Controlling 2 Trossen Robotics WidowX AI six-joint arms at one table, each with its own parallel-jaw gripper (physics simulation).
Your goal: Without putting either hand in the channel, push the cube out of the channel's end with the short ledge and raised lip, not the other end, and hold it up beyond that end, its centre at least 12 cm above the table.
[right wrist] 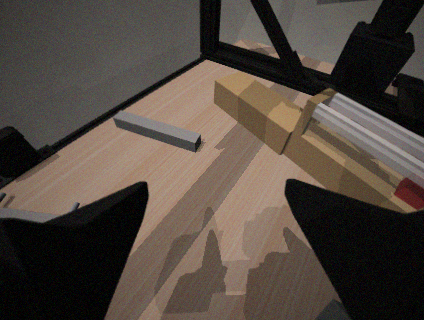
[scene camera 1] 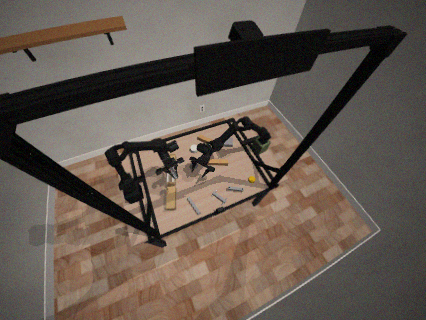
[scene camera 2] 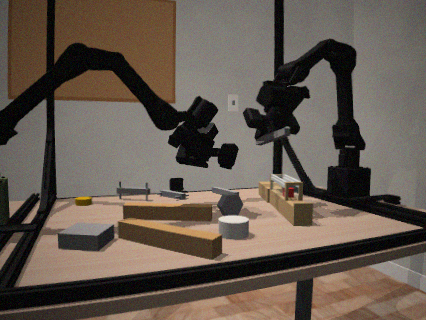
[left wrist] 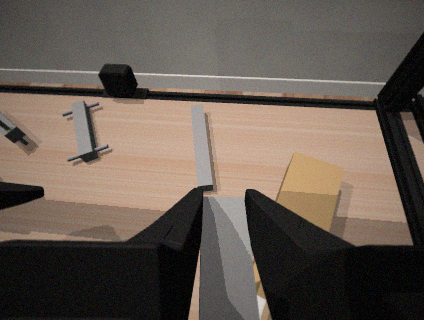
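The wooden channel (scene camera 1: 171, 196) (scene camera 2: 296, 212) (right wrist: 320, 161) lies on the table, with pale rails over its middle. The red cube (scene camera 2: 291, 192) (right wrist: 411, 193) sits inside it under the rails, towards the nearer rail support in scene camera 2. In the left wrist view, part of the channel's wood (left wrist: 311, 187) shows at the right. My left gripper (scene camera 1: 173, 173) (left wrist: 223, 197) is shut on a grey bar (scene camera 2: 272, 136) (left wrist: 225, 255), held above the channel. My right gripper (scene camera 1: 199, 174) (right wrist: 217, 187) is open and empty, above the table beside the channel; its fingertips are hard to make out in scene camera 2.
A grey hexagonal block (scene camera 2: 230, 204), a pale cylinder (scene camera 2: 233, 227), two wooden bars (scene camera 2: 167, 211) (scene camera 2: 170, 238) and a grey block (scene camera 2: 86, 237) lie on the table. A loose grey bar (left wrist: 202, 145) (right wrist: 157, 131), a pinned bar (left wrist: 83, 130) and a yellow disc (scene camera 2: 83, 201) lie farther off.
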